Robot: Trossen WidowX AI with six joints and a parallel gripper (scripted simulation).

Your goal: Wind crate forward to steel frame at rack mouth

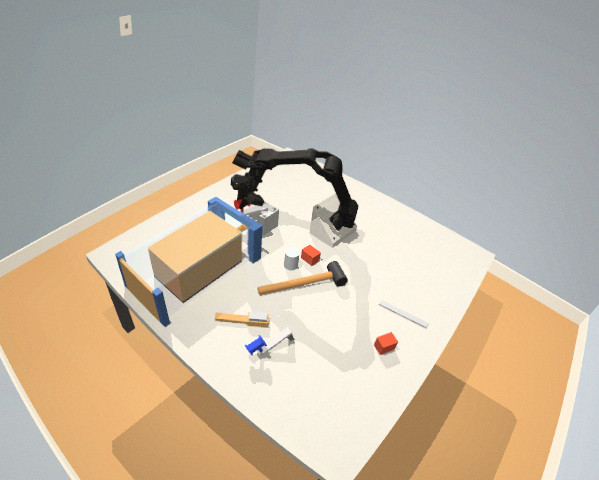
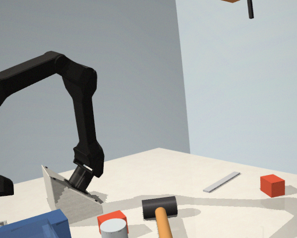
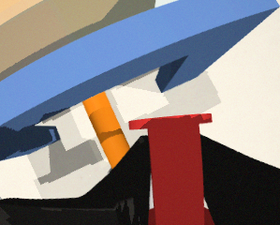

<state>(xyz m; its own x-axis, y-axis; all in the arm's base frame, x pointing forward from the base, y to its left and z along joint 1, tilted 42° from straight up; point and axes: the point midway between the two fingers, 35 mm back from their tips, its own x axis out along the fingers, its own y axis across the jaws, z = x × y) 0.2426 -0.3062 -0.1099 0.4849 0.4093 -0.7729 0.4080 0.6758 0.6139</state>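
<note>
Right now my gripper tip is 50 mm short of the blue frame, 40 mm to the right of it and 30 mm above it. From my gripper tip the other things lie so: grey crank bar (50 mm behind, 20 mm to the left, 30 mm below); grey winch (120 mm behind, 40 mm to the left, 100 mm below); red knob (10 mm behind, 10 mm to the left).
</note>
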